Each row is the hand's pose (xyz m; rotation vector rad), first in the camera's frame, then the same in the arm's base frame.
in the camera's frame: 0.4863 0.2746 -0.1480 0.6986 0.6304 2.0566
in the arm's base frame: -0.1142 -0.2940 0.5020 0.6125 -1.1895 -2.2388
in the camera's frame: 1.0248 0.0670 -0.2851 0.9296 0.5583 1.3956
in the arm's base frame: 0.0340 0.2774 0.4436 -0.4399 1.4015 2.6745
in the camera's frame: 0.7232 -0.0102 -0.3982 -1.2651 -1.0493 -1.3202
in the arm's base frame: 0.2072 -0.0012 0.3979 0.0118 -1.9759 0.0596
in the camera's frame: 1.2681 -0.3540 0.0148 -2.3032 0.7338 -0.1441
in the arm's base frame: 0.2159 0.5859 0.8887 -2.3411 -1.6097 0.0974
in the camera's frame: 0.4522 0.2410 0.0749 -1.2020 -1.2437 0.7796
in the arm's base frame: -0.1829 -0.3277 0.7167 0.2272 2.2618 -1.9635
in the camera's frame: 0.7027 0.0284 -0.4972 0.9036 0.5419 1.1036
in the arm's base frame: 0.2235 -0.0257 0.2938 -0.3971 1.2060 2.4651
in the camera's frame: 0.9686 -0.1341 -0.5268 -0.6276 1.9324 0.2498
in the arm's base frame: 0.3309 0.2665 0.3264 -2.2882 0.6120 0.7054
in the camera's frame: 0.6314 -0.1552 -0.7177 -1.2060 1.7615 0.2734
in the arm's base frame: 0.4981 -0.0553 0.1881 -2.5886 0.0447 0.5944
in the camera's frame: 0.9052 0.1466 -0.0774 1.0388 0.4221 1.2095
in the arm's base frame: -0.1105 0.1392 0.5978 -0.1846 1.2981 2.5717
